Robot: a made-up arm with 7 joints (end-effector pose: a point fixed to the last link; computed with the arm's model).
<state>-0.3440 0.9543 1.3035 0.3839 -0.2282 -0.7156 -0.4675</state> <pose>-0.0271 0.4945 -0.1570 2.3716 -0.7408 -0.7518</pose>
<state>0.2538 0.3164 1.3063 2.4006 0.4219 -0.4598 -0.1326</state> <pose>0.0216 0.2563 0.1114 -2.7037 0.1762 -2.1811</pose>
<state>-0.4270 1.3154 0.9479 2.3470 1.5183 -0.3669 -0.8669</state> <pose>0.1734 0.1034 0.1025 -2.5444 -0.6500 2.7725</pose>
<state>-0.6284 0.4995 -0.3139 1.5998 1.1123 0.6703 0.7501</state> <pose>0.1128 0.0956 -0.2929 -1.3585 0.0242 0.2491</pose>
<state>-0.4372 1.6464 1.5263 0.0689 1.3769 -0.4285 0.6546</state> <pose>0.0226 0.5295 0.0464 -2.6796 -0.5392 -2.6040</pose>
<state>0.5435 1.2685 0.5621 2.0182 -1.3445 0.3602 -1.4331</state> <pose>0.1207 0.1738 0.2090 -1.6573 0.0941 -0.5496</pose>
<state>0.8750 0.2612 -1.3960 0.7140 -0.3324 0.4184 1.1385</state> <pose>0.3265 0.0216 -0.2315 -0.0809 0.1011 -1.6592</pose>
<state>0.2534 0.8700 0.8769 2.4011 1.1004 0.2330 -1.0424</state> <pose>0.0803 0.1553 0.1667 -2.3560 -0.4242 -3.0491</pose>
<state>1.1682 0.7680 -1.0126 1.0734 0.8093 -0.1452 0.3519</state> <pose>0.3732 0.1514 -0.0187 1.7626 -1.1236 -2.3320</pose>
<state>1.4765 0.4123 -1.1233 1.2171 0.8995 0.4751 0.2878</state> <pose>0.3337 -0.0139 0.0814 1.0722 -1.1522 -1.9260</pose>
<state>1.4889 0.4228 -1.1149 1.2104 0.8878 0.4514 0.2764</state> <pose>0.3350 -0.0084 0.0871 1.1815 -1.1475 -2.0035</pose>
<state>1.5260 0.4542 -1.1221 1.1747 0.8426 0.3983 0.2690</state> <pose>0.3418 0.0082 0.0957 1.3567 -1.0950 -2.0980</pose>
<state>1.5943 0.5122 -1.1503 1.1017 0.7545 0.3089 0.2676</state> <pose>0.3531 0.0410 0.1092 1.5508 -0.9745 -2.1519</pose>
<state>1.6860 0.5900 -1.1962 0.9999 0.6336 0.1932 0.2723</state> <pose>0.3623 0.0896 0.1278 1.7047 -0.8024 -2.1240</pose>
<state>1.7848 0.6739 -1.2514 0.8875 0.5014 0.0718 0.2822</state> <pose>0.3626 0.1469 0.1479 1.8026 -0.6221 -2.0303</pose>
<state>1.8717 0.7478 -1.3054 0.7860 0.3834 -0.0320 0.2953</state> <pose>0.3539 0.2003 0.1637 1.8507 -0.4767 -1.9134</pose>
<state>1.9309 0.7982 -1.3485 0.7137 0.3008 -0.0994 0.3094</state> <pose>0.3431 0.2380 0.1719 1.8602 -0.3865 -1.8150</pose>
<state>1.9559 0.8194 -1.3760 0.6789 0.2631 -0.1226 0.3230</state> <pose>0.3380 0.2548 0.1733 1.8435 -0.3495 -1.7571</pose>
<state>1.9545 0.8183 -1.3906 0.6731 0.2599 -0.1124 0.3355</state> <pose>0.3395 0.2556 0.1705 1.8122 -0.3481 -1.7335</pose>
